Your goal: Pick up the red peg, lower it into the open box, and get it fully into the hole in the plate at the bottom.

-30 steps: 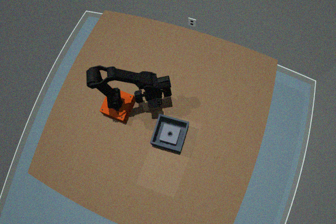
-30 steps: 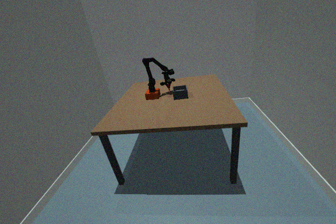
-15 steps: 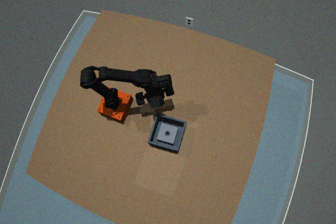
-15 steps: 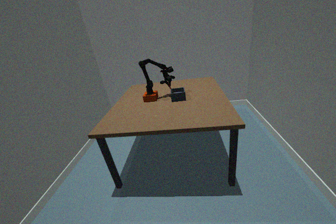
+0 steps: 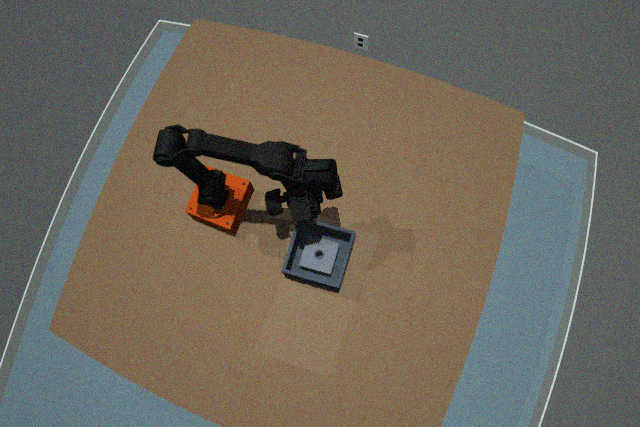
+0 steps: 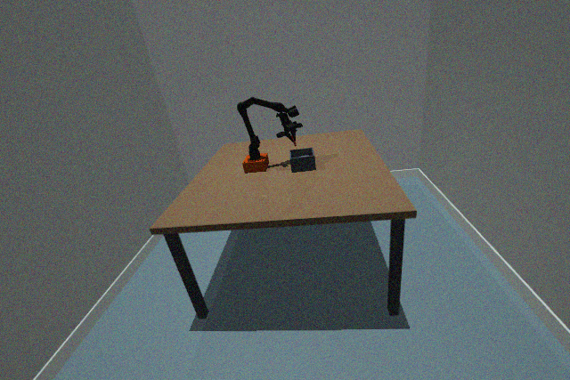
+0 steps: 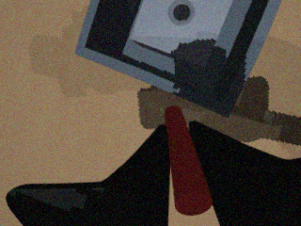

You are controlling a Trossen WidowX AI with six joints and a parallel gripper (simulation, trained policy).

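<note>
Now: gripper tip 10 cm above the plate, 8 cm to the left of it and 6 cm short of it. The rest, counted from my gripper tip: red peg: 1 cm above; grey box: 12 cm below, 8 cm to the right, 6 cm ahead.
</note>
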